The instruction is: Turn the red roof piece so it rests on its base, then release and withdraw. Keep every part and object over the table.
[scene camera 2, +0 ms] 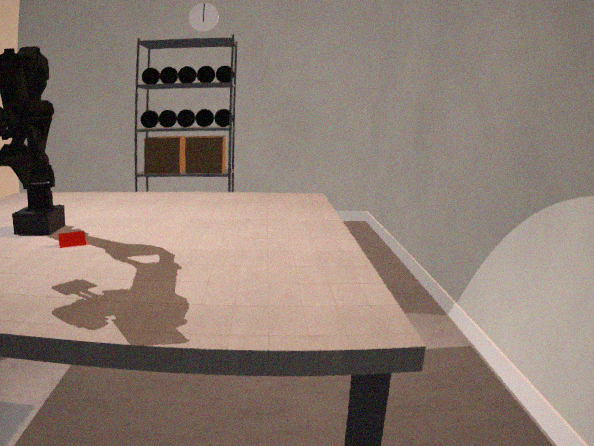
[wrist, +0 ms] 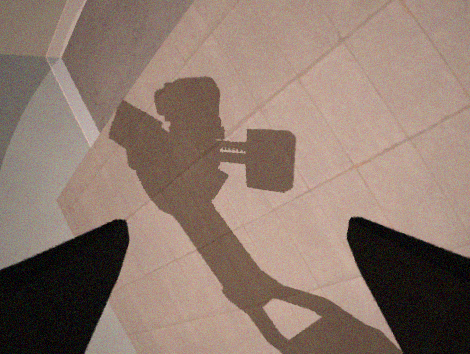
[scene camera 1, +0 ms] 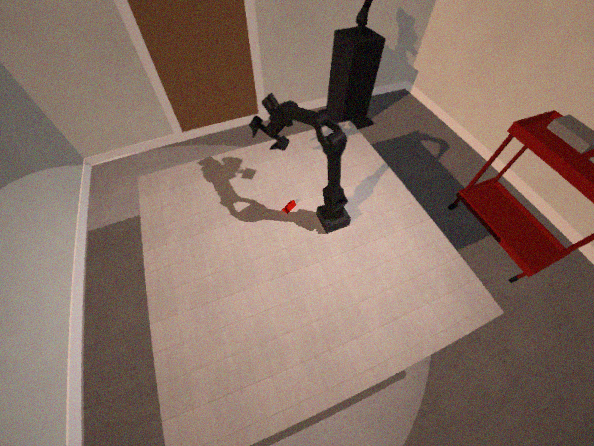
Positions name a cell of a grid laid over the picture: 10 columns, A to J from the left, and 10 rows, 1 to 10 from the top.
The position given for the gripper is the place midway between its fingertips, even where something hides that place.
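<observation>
The gripper is visible at (scene camera 2: A4) and also in the wrist view, at (wrist: F7).
</observation>
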